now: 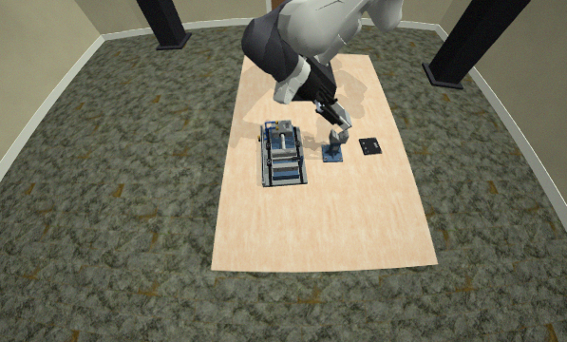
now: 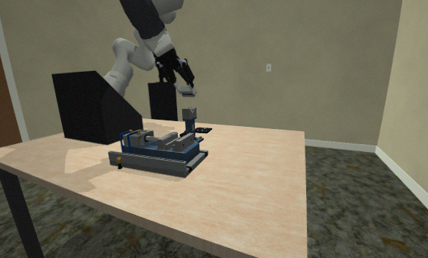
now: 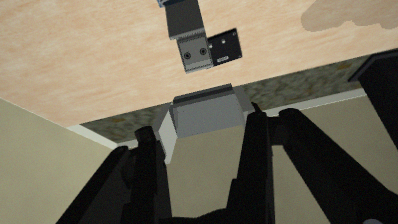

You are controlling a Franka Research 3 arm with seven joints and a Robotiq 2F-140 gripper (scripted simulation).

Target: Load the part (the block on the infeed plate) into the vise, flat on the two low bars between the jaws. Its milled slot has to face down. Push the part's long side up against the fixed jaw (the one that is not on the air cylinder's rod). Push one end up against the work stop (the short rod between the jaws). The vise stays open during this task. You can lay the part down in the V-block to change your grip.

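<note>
The grey part is 20 mm to the left of my hand and 20 mm below it. From my hand the other things lie so: cylinder rod: 200 mm to the right, 170 mm below, 10 mm ahead; then work stop: 160 mm below, 140 mm to the right, 90 mm ahead; then moving jaw: 190 mm to the right, 170 mm below, 60 mm ahead.
</note>
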